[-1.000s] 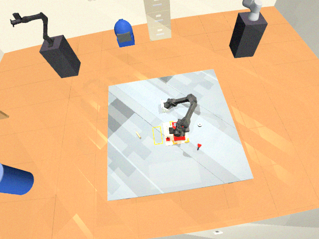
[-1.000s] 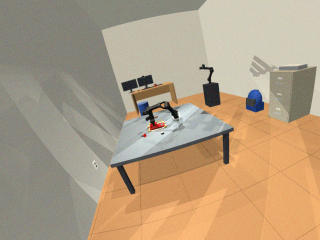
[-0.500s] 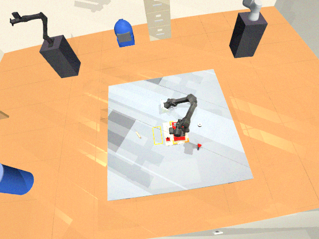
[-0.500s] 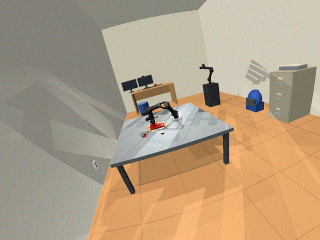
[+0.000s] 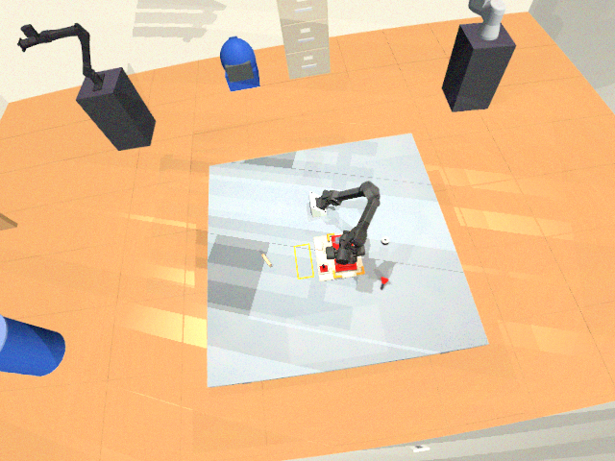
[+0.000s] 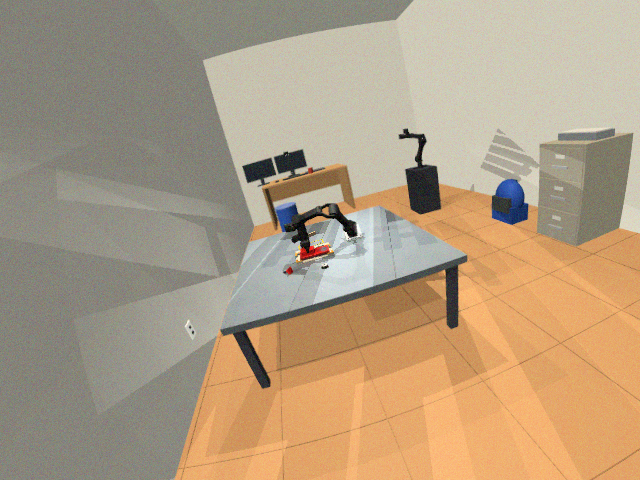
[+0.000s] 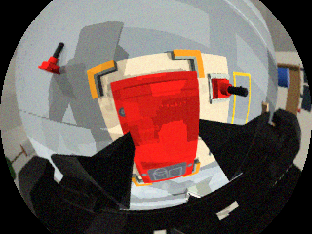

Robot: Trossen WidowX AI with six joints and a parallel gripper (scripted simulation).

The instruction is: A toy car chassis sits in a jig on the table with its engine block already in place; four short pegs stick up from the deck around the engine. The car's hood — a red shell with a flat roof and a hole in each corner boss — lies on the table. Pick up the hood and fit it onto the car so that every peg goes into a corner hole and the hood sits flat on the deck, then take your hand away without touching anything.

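Now: the red hood right at my gripper tip.
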